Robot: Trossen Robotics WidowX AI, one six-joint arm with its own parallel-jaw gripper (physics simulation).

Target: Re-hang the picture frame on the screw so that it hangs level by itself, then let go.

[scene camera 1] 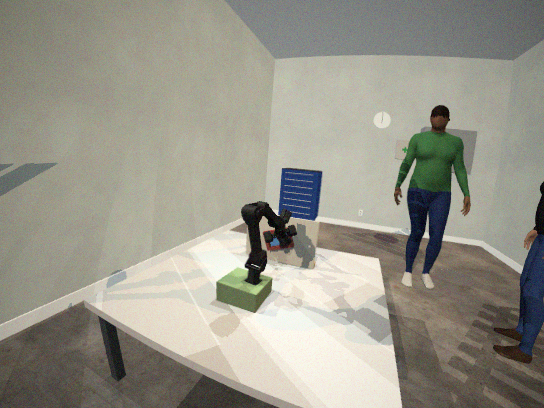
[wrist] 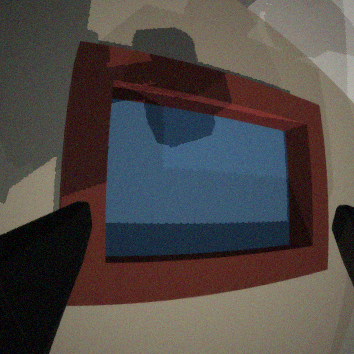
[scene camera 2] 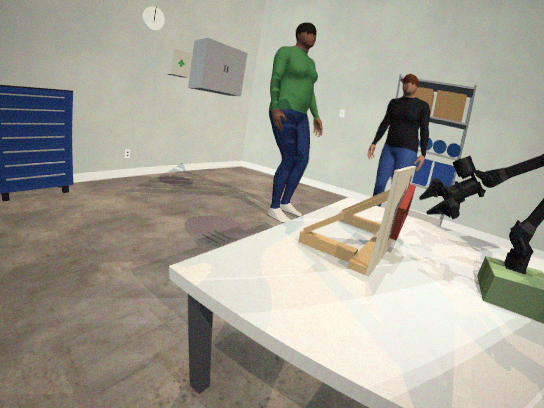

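Seen in the pictures: gripper, between the fingertips: (wrist: 218,217) (scene camera 2: 422,205); arm's base, origin of its link: (scene camera 1: 253,280) (scene camera 2: 515,268).
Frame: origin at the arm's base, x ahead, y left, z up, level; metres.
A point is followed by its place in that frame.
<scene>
The red picture frame (scene camera 1: 282,247) {y 0.047, x 0.418, z 0.028 m} (scene camera 2: 404,212) {y 0.182, x 0.397, z 0.095 m} (wrist: 200,281) {y 0.081, x 0.409, z 0.135 m} with a blue picture is at the front face of an upright pale board (scene camera 1: 314,232) {y -0.135, x 0.469, z 0.155 m} (scene camera 2: 387,225) {y 0.266, x 0.418, z 0.060 m} (wrist: 200,325) {y 0.118, x 0.437, z 0.167 m}. In the wrist view its top edge slopes down to the right and its bottom edge rises slightly to the right; the slanted view leaves its exact level unclear. The screw is hidden. My gripper (scene camera 1: 280,237) {y 0.045, x 0.368, z 0.109 m} (scene camera 2: 425,205) {y 0.045, x 0.368, z 0.109 m} (wrist: 218,217) {y 0.045, x 0.368, z 0.109 m} is open and empty, a short way in front of the frame. In the wrist view its fingers show at the frame's lower left and right sides.
The board has a wooden stand (scene camera 2: 325,242) {y 0.300, x 0.589, z -0.056 m} behind it on the white table (scene camera 1: 300,360) {y -0.352, x -0.242, z -0.090 m} (scene camera 2: 325,325) {y 0.602, x 0.385, z -0.090 m}. The arm's green base block (scene camera 1: 242,295) {y -0.015, x -0.109, z -0.018 m} (scene camera 2: 515,290) {y 0.139, x 0.001, z -0.023 m} stands in front of the board. A blue drawer cabinet (scene camera 1: 300,195) (scene camera 2: 35,140) and two people stand beyond the table.
</scene>
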